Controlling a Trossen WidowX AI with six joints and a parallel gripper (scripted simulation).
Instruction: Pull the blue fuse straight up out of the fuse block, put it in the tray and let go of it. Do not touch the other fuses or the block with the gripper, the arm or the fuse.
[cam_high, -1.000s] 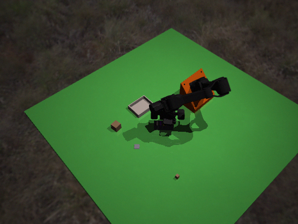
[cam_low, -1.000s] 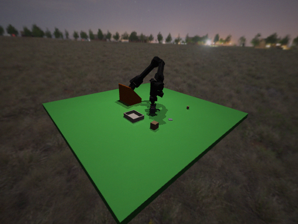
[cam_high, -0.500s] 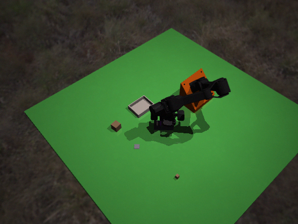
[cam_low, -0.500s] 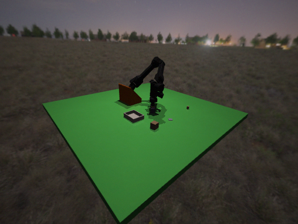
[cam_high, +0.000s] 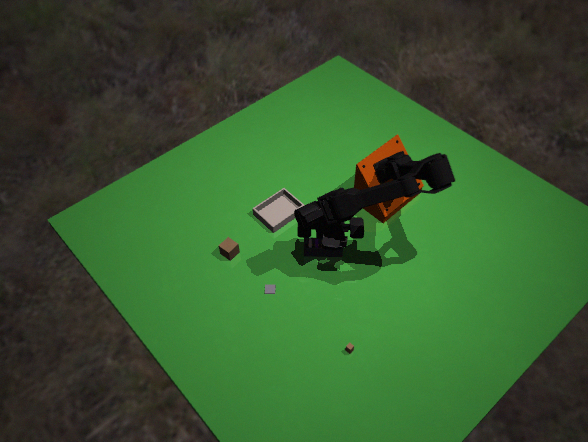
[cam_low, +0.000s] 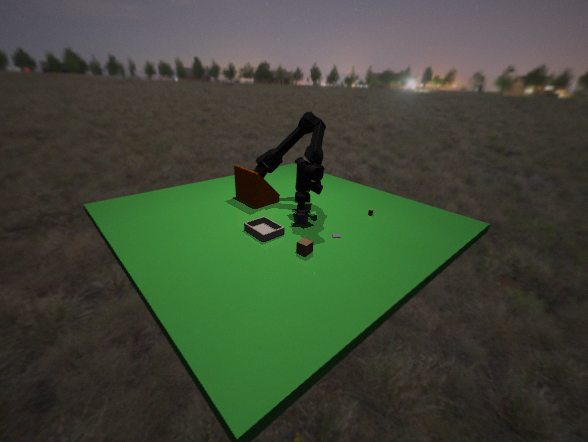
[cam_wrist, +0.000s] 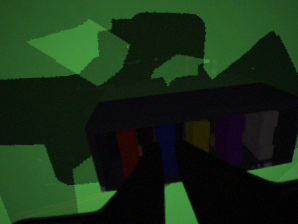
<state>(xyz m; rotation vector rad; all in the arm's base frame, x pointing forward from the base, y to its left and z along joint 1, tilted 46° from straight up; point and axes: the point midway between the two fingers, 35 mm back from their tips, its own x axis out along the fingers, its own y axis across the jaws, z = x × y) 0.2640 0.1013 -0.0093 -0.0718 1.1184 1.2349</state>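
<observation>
Now: the yellow fuse 1 cm to the right of my gripper tip, 1 cm below it and 1 cm ahead of it. Round my gripper tip: blue fuse 1 cm below; then purple fuse 3 cm ahead, 2 cm to the right, 1 cm below; then red fuse 2 cm behind, 1 cm to the left, 1 cm below.
</observation>
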